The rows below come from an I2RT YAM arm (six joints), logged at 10 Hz.
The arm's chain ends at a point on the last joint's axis. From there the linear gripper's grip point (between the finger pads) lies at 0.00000 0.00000 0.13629 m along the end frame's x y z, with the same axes.
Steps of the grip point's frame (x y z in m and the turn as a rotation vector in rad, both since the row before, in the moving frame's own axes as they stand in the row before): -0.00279, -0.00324, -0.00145, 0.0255, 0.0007, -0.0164; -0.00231, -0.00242, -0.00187, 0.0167, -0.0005, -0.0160; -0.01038, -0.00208, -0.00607, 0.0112, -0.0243, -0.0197; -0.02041, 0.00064, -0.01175, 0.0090, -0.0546, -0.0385; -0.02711, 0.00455, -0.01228, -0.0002, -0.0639, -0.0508; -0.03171, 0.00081, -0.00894, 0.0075, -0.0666, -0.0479
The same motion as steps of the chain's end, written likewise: -0.00286, 0.00024, -0.00141, 0.0255, 0.0007, -0.0164; -0.00222, -0.00014, -0.00185, 0.0167, -0.0005, -0.0160; -0.00705, -0.00059, -0.00602, 0.0112, -0.0243, -0.0197; -0.01295, 0.00172, -0.01154, 0.0090, -0.0546, -0.0385; -0.01841, 0.00430, -0.01200, -0.0002, -0.0639, -0.0508; -0.02262, 0.00161, -0.00863, 0.0075, -0.0666, -0.0479
